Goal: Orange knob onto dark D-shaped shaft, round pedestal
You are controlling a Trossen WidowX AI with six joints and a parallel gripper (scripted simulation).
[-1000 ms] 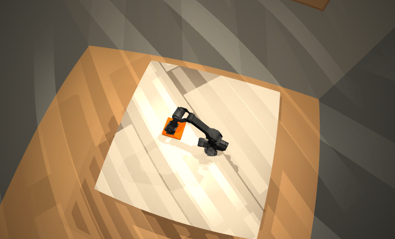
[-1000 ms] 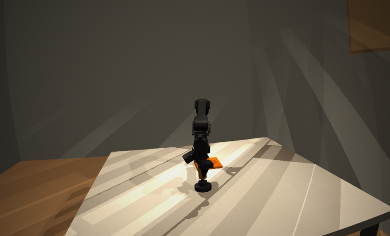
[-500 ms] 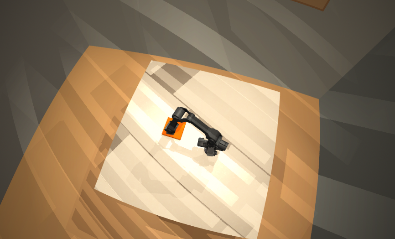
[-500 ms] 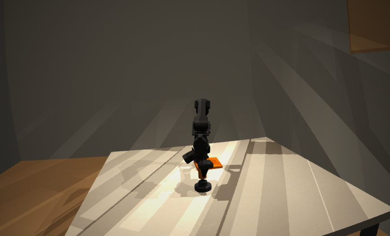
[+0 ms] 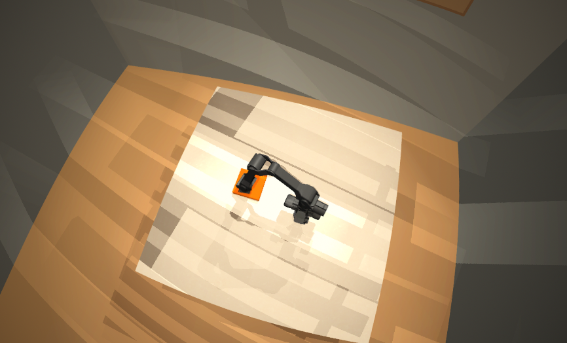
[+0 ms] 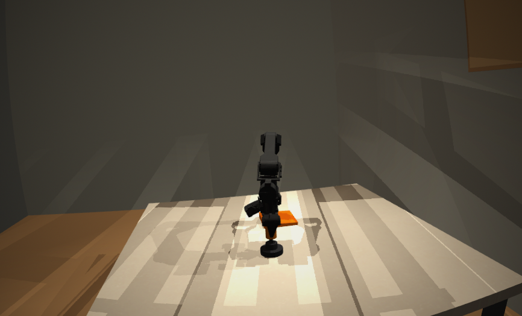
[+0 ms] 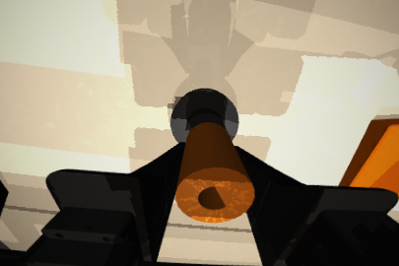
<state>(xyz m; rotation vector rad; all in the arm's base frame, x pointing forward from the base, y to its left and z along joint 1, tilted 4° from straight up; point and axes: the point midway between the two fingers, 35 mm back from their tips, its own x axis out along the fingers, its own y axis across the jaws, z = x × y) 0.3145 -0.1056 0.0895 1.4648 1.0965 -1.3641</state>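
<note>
The orange knob is 20 mm above my gripper tip. The rest, counted from my gripper tip: dark round pedestal 40 mm below.
</note>
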